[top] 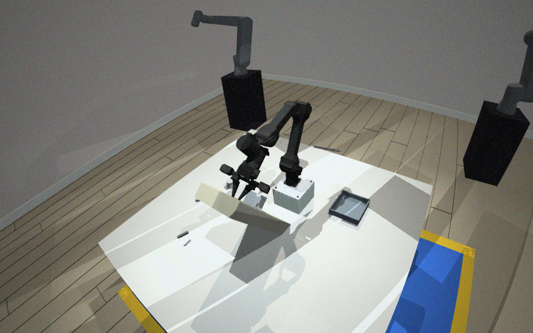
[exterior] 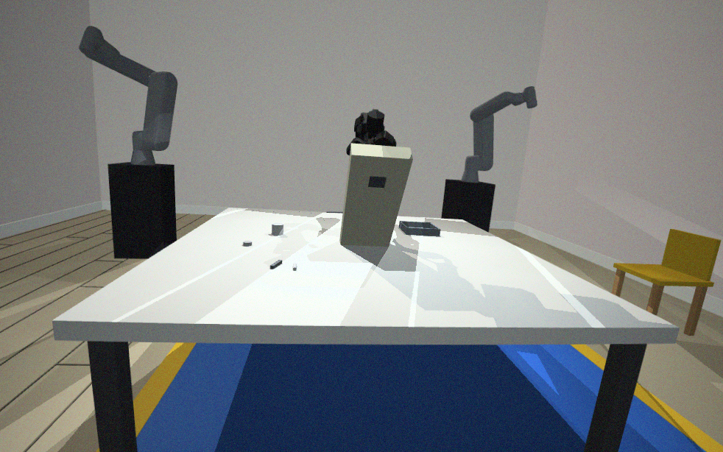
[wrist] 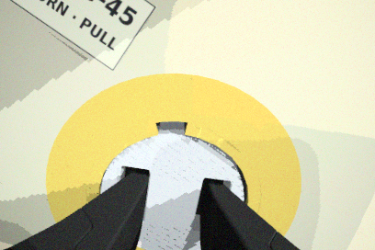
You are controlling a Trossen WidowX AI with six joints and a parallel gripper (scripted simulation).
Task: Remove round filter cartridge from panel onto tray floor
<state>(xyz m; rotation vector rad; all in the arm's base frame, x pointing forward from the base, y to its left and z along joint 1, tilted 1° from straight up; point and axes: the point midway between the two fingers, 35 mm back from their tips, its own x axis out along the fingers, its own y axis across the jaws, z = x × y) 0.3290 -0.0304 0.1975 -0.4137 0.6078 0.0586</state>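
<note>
The round filter cartridge is 10 mm below my gripper tip and 10 mm ahead of it. Round my gripper tip: disc (400 mm to the right, 270 mm below, 120 mm behind); dark grey tray (400 mm behind, 320 mm to the left, 260 mm below).
</note>
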